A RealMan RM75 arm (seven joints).
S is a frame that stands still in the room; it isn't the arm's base.
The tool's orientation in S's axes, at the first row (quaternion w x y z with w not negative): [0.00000 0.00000 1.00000 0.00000]
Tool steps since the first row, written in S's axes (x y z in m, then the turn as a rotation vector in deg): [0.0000 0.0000 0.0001 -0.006 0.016 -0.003]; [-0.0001 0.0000 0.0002 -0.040 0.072 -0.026]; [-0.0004 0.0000 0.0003 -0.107 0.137 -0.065]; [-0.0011 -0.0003 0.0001 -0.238 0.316 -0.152]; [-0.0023 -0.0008 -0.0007 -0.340 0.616 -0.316]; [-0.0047 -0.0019 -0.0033 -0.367 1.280 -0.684]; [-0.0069 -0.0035 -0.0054 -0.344 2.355 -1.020]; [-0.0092 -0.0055 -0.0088 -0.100 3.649 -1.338]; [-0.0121 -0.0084 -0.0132 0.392 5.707 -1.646]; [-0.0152 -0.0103 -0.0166 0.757 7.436 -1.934]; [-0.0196 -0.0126 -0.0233 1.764 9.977 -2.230]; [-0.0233 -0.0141 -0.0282 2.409 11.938 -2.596]
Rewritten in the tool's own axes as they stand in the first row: [0.0000 0.0000 -0.0001 0.006 0.016 0.003]; [0.0001 0.0000 -0.0002 0.040 0.072 0.026]; [0.0004 0.0000 -0.0003 0.107 0.137 0.065]; [0.0011 -0.0003 -0.0001 0.238 0.316 0.152]; [0.0023 -0.0008 0.0007 0.340 0.616 0.316]; [0.0047 -0.0019 0.0033 0.367 1.280 0.684]; [0.0069 -0.0035 0.0054 0.344 2.355 1.020]; [0.0092 -0.0055 0.0088 0.100 3.649 1.338]; [0.0121 -0.0084 0.0132 -0.392 5.707 1.646]; [0.0152 -0.0103 0.0166 -0.757 7.436 1.934]; [0.0196 -0.0126 0.0233 -1.764 9.977 2.230]; [0.0233 -0.0141 0.0282 -2.409 11.938 2.596]
